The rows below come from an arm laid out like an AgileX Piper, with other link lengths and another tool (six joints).
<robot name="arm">
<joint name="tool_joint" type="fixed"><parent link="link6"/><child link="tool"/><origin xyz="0.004 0.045 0.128" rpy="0 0.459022 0.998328"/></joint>
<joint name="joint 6" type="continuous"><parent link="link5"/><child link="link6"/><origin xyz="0.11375 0 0" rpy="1.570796 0 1.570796"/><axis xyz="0 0 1"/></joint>
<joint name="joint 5" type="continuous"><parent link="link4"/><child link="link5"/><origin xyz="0 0 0" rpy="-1.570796 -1.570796 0"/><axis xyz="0 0 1"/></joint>
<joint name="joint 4" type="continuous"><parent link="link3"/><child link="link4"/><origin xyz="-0.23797 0.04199 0" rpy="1.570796 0 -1.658"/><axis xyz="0 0 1"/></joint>
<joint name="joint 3" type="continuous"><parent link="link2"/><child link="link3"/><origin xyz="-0.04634 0.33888 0" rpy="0 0 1.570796"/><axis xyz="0 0 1"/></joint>
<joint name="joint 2" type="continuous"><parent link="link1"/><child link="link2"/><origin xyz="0 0 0" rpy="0 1.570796 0"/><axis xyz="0 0 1"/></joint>
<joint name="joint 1" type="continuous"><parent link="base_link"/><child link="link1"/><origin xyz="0 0 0.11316" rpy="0 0 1.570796"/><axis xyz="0 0 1"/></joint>
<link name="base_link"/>
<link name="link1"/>
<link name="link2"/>
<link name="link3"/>
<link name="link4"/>
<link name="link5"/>
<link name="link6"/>
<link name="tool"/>
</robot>
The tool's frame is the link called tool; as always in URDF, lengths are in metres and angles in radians. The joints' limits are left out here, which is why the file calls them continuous.
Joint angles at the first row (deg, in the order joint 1, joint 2, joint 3, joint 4, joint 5, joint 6):
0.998, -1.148, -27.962, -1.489, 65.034, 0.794
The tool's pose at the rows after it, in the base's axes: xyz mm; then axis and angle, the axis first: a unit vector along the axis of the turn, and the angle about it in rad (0 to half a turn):
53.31 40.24 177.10 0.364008 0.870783 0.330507 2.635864
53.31 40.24 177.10 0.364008 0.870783 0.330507 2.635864
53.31 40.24 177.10 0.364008 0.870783 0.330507 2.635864
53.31 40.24 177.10 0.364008 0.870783 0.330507 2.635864
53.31 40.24 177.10 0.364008 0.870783 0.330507 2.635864
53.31 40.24 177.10 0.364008 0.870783 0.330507 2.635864
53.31 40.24 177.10 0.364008 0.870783 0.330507 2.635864
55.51 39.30 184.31 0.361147 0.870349 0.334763 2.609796
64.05 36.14 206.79 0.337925 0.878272 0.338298 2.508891
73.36 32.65 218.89 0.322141 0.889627 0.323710 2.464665
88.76 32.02 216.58 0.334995 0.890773 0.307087 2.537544
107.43 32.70 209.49 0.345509 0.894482 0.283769 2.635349
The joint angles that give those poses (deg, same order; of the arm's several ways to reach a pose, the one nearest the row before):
0.998, -1.148, -27.961, -1.489, 65.033, 0.793
0.998, -1.148, -27.961, -1.489, 65.033, 0.793
0.998, -1.148, -27.961, -1.489, 65.033, 0.793
0.998, -1.148, -27.961, -1.489, 65.033, 0.793
0.998, -1.148, -27.961, -1.489, 65.033, 0.793
0.998, -1.148, -27.961, -1.489, 65.033, 0.793
0.998, -1.148, -27.961, -1.489, 65.033, 0.793
0.998, -1.147, -28.466, -1.756, 63.961, 0.793
0.999, -1.149, -29.339, -2.682, 59.048, -1.376
0.999, 0.950, -29.712, -3.727, 55.376, -3.711
1.000, 7.452, -29.712, -4.091, 53.647, -2.941
1.001, 15.689, -29.711, -4.092, 51.693, -2.862

